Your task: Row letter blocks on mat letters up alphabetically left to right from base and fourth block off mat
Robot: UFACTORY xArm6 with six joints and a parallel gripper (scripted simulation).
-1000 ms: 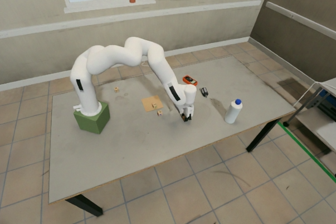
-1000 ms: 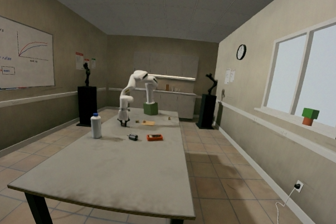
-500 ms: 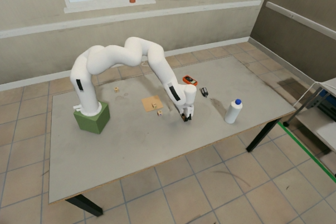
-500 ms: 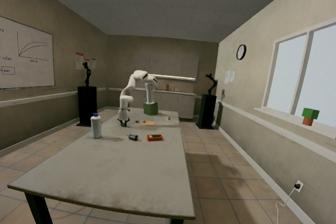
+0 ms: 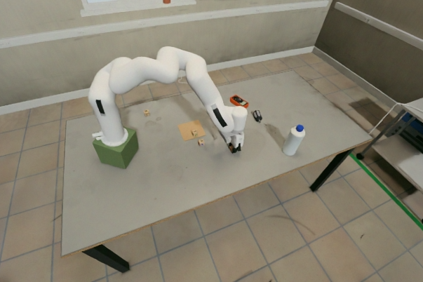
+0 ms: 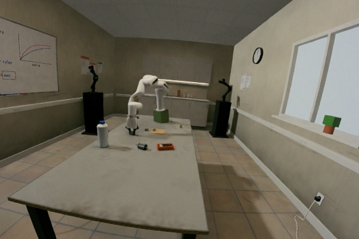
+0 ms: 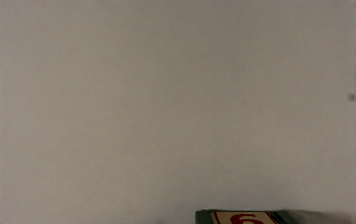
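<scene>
The tan mat is 15 cm behind my hand, 25 cm to the left of it and 2 cm below it. Also, from my hand: white bottle: 29 cm ahead, 15 cm to the right, 7 cm above; then orange meter: 25 cm ahead, 34 cm to the left; then small black object: 28 cm ahead, 15 cm to the left.
</scene>
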